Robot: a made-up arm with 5 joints.
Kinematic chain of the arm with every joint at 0, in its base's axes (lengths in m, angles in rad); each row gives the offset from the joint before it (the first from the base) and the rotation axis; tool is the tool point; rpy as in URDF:
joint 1: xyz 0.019 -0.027 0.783 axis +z
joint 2: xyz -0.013 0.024 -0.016 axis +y
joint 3: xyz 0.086 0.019 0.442 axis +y
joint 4: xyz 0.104 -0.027 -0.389 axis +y
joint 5: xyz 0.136 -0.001 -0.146 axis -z
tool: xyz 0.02 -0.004 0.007 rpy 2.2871 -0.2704 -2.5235
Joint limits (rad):
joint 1: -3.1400..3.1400
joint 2: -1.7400..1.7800
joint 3: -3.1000..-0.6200
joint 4: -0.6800..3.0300
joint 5: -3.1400..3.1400
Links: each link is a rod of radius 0.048 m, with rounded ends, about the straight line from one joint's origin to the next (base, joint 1, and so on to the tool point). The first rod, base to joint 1, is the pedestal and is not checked.
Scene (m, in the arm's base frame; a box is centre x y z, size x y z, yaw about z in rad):
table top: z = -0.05
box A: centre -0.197 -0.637 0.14 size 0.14 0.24 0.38 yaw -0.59
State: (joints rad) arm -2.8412 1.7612 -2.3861 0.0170 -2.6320
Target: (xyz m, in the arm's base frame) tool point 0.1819 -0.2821 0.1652
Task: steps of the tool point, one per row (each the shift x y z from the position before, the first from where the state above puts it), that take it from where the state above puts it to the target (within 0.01 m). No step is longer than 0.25 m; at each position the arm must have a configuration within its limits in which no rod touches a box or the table.
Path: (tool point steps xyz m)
1: 0.1434 -0.0883 -0.1122
2: 0.1677 -0.0372 -0.0828
3: 0.1702 0.0154 -0.0481
4: 0.1527 0.0608 -0.0111
5: 0.1072 -0.0280 0.0177
6: 0.1063 0.0088 0.0260
7: 0.0925 0.0410 0.0343
8: 0.0694 0.0642 0.0424

